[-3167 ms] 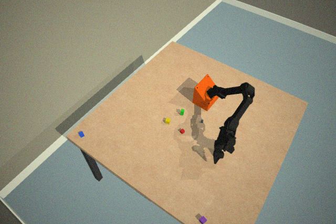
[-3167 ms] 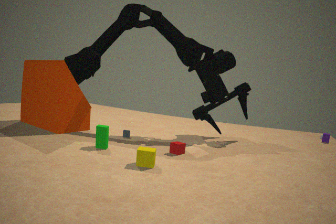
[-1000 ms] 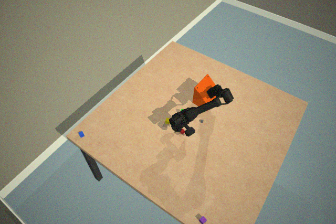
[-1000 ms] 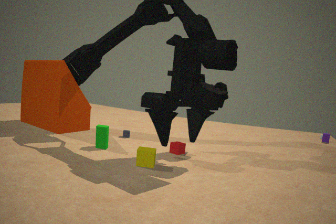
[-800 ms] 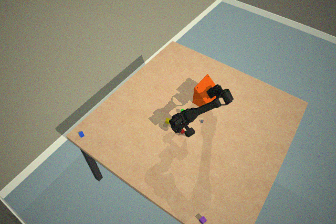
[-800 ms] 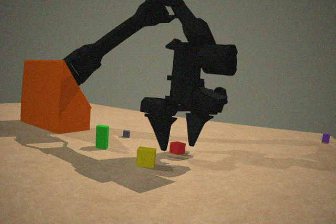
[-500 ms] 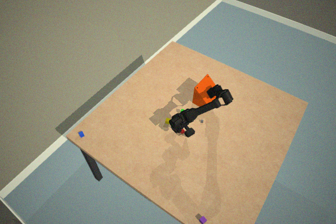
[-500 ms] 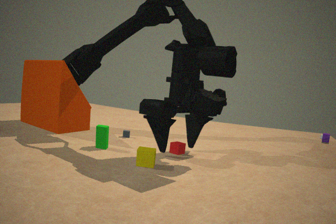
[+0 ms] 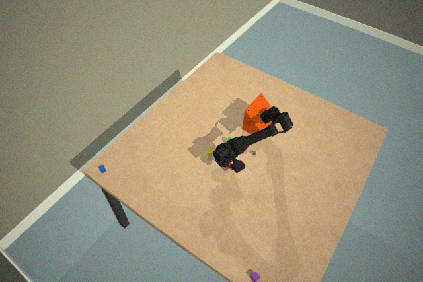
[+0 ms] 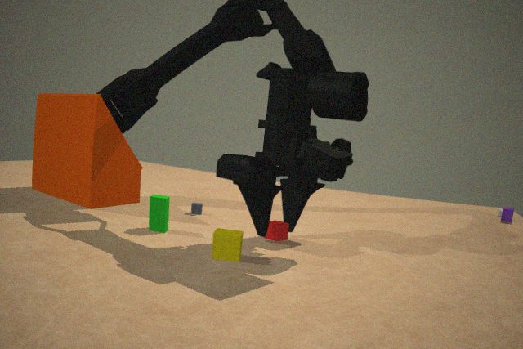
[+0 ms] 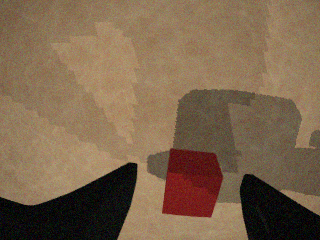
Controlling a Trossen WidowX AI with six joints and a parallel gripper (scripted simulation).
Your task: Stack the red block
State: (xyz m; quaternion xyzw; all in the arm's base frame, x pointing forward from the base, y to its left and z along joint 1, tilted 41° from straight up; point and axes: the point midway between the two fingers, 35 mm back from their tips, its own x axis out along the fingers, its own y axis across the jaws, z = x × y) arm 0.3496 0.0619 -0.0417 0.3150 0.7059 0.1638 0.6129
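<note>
Now: gripper tip 13 cm to the left of the yellow block and 1 cm below it. From my gripper tip the other things lie so: purple block: 46 cm to the left, 38 cm ahead, 1 cm above; red block: right at my gripper tip; small grey block: 16 cm behind, 5 cm to the left.
</note>
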